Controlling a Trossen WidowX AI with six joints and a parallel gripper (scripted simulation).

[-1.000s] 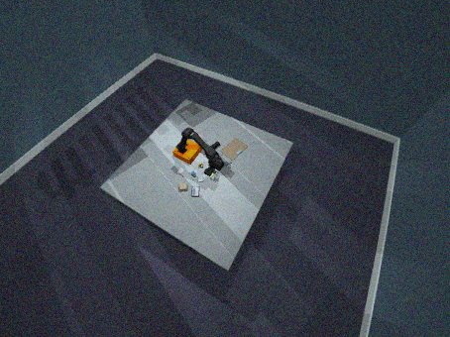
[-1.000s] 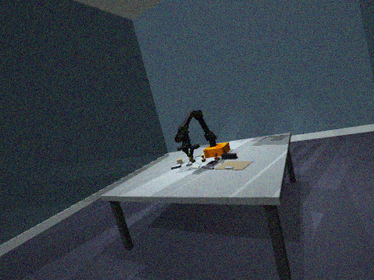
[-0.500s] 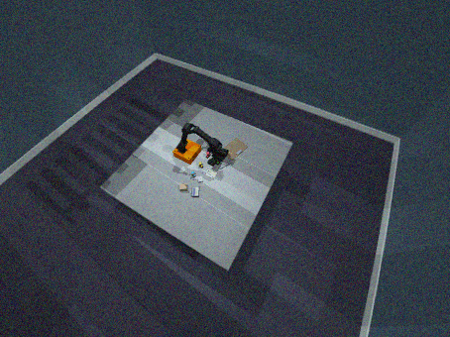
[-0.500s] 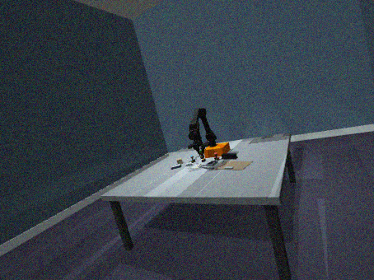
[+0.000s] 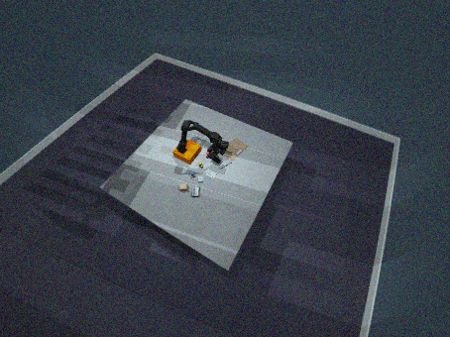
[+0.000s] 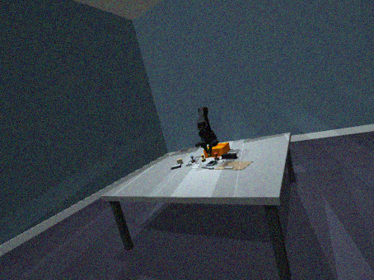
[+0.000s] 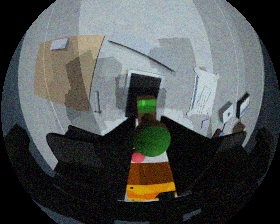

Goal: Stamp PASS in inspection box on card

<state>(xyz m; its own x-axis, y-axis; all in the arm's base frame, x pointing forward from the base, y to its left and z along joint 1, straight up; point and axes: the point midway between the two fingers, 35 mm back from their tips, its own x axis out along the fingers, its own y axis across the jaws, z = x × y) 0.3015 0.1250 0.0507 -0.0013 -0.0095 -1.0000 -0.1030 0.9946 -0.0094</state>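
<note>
My gripper tip is now 90 mm above the dark rectangular pad. The rest, counted from my gripper tip: white card 140 mm to the right, 90 mm below, 30 mm ahead; green-knob stamp right at my gripper tip; red-knobbed stamp 100 mm behind, 70 mm below.
</note>
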